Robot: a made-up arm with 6 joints.
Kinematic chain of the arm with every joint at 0, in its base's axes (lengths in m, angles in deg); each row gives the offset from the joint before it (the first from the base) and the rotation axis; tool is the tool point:
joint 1: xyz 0 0 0.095 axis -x
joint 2: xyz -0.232 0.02 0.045 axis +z
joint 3: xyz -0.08 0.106 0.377 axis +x
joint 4: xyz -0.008 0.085 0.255 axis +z
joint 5: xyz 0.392 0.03 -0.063 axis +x
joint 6: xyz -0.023 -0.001 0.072 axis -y
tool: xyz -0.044 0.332 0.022
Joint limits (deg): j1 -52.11..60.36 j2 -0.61..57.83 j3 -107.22..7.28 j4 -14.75..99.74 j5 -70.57..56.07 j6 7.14..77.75
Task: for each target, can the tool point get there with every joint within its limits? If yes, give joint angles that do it. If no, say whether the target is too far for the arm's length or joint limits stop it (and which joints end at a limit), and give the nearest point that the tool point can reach.
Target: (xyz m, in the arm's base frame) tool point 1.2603 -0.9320 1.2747
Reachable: no: too far | nearest point 0.0710 -0.5276 0.8789 | short by 1.317 m
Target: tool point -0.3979 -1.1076 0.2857
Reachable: no: joint limits stop it (at a limit: joint 1, joint 2, joint 3, joint 4) | nearest point -0.7999 -0.7693 0.5331 | short by 0.581 m
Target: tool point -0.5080 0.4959 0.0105
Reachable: yes | joints 13.55 12.49 -54.75 50.68 -24.29 25.22
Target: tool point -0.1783 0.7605 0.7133
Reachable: yes | joints 7.29 10.38 -21.92 13.08 40.50 22.07
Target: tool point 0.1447 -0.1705 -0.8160
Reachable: no: joint limits stop it (at a limit: joint 1, joint 2, joint 3, joint 6) | nearest point -0.1032 0.1231 -0.3595 | short by 0.597 m
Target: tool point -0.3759 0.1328 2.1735
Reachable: no: too far | nearest point -0.3407 0.0705 1.1986 | short by 0.978 m
